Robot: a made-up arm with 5 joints.
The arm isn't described. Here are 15 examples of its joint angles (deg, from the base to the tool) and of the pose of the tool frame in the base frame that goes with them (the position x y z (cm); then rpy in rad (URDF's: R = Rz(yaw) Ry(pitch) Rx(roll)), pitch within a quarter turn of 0, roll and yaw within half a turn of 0).
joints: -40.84 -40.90 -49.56 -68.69 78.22
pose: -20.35 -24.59 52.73 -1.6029 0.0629 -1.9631
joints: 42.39 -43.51 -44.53 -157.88 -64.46
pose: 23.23 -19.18 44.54 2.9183 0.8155 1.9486
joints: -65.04 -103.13 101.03 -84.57 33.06
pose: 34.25 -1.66 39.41 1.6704 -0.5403 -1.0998
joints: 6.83 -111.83 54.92 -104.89 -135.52
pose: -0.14 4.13 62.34 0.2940 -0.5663 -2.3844
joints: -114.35 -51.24 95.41 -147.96 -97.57
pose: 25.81 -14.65 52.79 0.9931 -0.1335 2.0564
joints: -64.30 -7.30 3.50 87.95 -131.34
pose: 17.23 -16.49 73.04 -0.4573 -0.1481 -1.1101
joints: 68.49 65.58 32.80 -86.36 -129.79
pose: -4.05 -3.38 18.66 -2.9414 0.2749 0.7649
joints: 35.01 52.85 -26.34 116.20 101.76
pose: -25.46 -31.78 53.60 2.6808 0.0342 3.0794
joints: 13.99 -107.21 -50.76 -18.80 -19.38
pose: 14.46 -16.52 53.60 1.7488 0.8589 -2.5260
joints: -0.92 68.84 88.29 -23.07 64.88
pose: 14.31 20.79 52.58 -2.6600 0.8684 1.4325
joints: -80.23 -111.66 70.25 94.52 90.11
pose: 37.16 -28.25 18.89 -0.9554 0.7215 0.4765
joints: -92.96 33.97 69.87 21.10 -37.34
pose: 22.13 -21.17 54.16 -0.5230 0.8745 3.1030
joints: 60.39 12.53 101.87 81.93 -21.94
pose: 3.04 4.73 58.35 1.0150 1.0648 -0.1502
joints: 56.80 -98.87 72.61 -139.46 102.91
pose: -7.24 17.89 58.79 2.8227 -0.4315 1.2459
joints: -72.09 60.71 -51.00 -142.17 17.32
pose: -16.56 -3.93 47.26 1.6499 -0.6742 1.0562
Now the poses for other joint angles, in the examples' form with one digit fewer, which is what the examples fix.
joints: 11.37 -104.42 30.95 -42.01 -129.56
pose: -8.5 12.5 47.1 0.851 0.299 -2.936
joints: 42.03 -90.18 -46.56 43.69 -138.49
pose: 13.0 15.8 55.9 0.459 0.180 2.270
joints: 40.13 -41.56 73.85 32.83 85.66
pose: 1.8 26.9 32.9 -1.311 0.611 2.618
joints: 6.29 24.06 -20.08 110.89 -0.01
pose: -11.3 -8.6 56.0 1.539 0.799 1.349
